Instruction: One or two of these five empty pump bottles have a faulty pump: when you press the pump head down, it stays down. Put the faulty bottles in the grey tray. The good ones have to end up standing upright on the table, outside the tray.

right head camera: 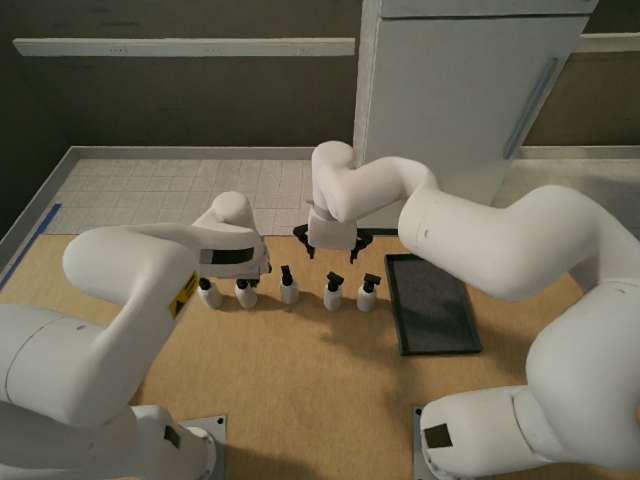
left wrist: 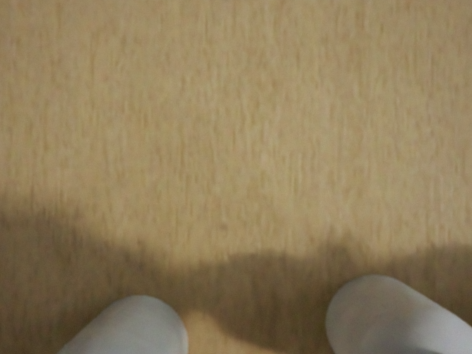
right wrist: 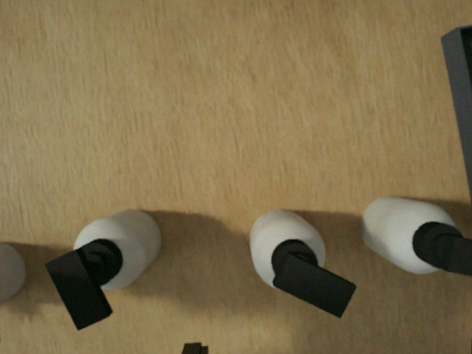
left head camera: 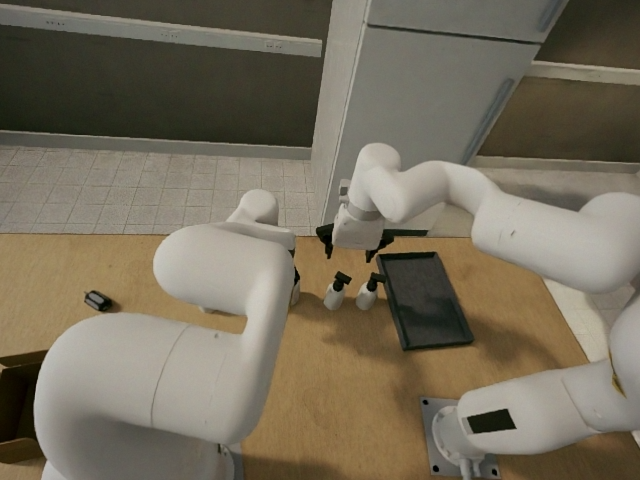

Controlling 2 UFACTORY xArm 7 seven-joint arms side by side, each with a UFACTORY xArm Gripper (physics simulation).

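Frame: origin at the left arm's base, x ahead, y left, z up, level; metres.
Seen in the pictures: left gripper, fingertip midpoint: [right head camera: 254, 283]; right gripper, fingertip midpoint: [right head camera: 332, 256] [left head camera: 347, 256]; left arm's base at its link origin: [right head camera: 187, 460]; right arm's base at its link origin: [left head camera: 458, 435].
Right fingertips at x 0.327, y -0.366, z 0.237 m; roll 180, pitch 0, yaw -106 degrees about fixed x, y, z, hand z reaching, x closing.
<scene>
Pixels of each thing's top centre, then the offset from my right fingertips to it. "spot": a spot on its surface instead.
- leftmost at its top centre: [right head camera: 199, 274] dx +0.060, dy +0.332, dz -0.097 m
- grey tray at its top centre: [right head camera: 429, 297] [left head camera: 423, 293] dx -0.028, dy -0.269, dz -0.207 m
- small black object at its top centre: [left head camera: 92, 295] dx +0.116, dy +0.603, dz -0.203 m
- open cardboard box at a spot on its surface: [left head camera: 23, 452] spot: dx -0.218, dy +0.666, dz -0.176 m
Five white bottles with black pump heads stand upright in a row: the leftmost [right head camera: 210, 296], second [right head camera: 247, 296] [right wrist: 9, 272], third [right head camera: 289, 291] [right wrist: 134, 242], fourth [left head camera: 333, 298] [right head camera: 332, 298] [right wrist: 267, 235], and fifth [left head camera: 366, 299] [right head camera: 366, 299] [right wrist: 392, 227]. The grey tray [left head camera: 392, 302] [right head camera: 395, 310] [right wrist: 457, 75] lies right of them. My left gripper [right head camera: 253, 282] is low at the second bottle's head; its fingers are mostly hidden by its arm. Two bottle bodies show low in the left wrist view. My right gripper [left head camera: 348, 258] [right head camera: 331, 258] is open and empty, above and behind the third and fourth bottles.
A small black object [left head camera: 98, 300] lies at the left of the table, and an open cardboard box [left head camera: 23, 452] stands at its left edge. Both arms reach over the table. A fridge [left head camera: 429, 103] [right head camera: 454, 93] stands behind it.
</scene>
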